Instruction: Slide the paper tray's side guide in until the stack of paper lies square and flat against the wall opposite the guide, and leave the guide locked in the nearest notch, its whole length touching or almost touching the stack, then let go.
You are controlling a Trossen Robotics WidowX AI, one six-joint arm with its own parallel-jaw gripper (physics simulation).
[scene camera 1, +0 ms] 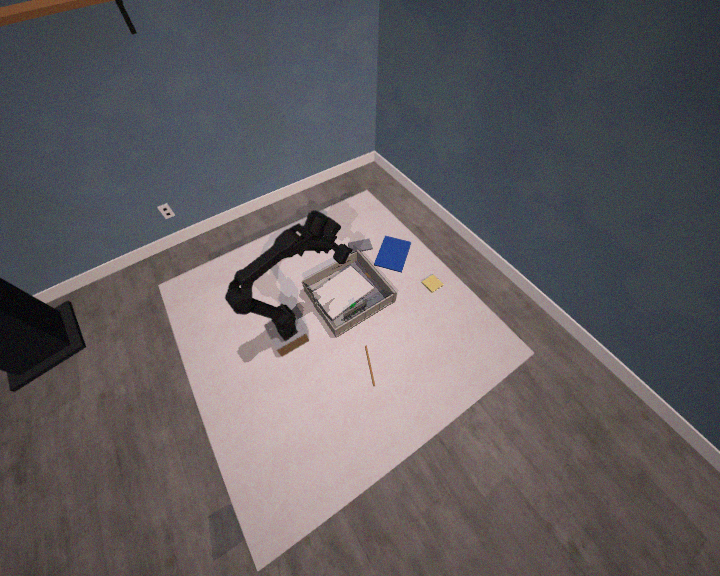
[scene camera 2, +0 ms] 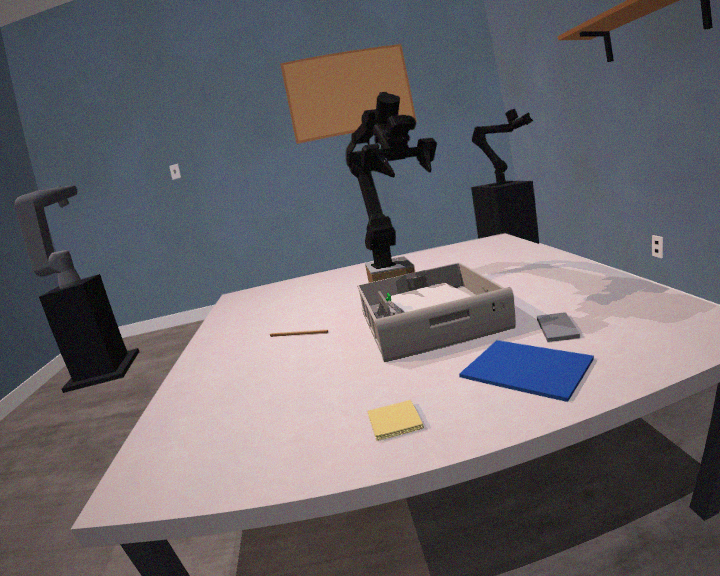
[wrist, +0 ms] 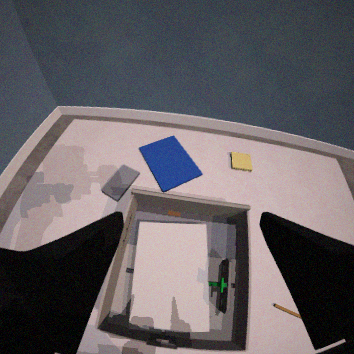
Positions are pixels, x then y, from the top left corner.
Labels:
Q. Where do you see a blue book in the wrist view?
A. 170, 164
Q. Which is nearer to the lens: the blue book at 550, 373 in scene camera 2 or the small grey block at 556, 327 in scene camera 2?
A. The blue book.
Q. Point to a white paper stack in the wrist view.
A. At 169, 292

